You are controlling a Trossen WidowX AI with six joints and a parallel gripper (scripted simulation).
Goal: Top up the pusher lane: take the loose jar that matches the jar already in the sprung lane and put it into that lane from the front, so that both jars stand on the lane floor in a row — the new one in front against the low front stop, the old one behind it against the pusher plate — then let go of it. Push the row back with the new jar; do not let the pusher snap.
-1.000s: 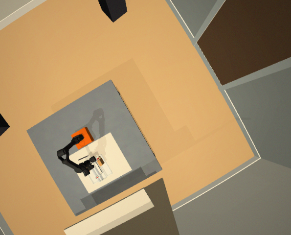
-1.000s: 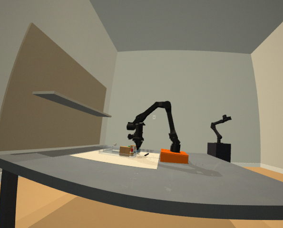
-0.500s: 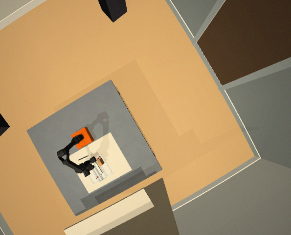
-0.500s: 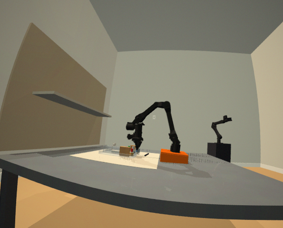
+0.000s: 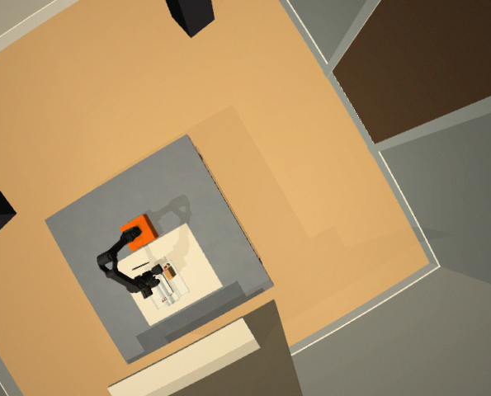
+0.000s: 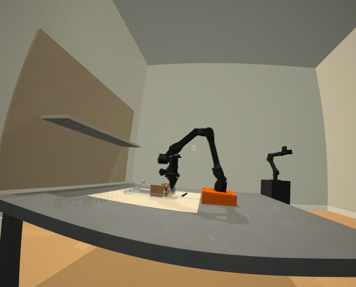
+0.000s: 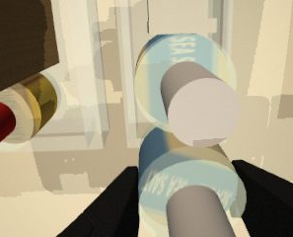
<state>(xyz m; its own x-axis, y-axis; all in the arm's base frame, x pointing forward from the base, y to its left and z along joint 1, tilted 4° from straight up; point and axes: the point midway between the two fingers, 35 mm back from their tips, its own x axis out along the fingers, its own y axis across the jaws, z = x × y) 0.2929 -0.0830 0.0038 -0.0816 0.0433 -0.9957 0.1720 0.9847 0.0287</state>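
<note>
My gripper tip is 100 mm to the left of the thin black strip, 90 mm past it and 50 mm above it. Also, from my gripper tip: grey shelf: 530 mm ahead, 320 mm above, 70 mm to the right.
</note>
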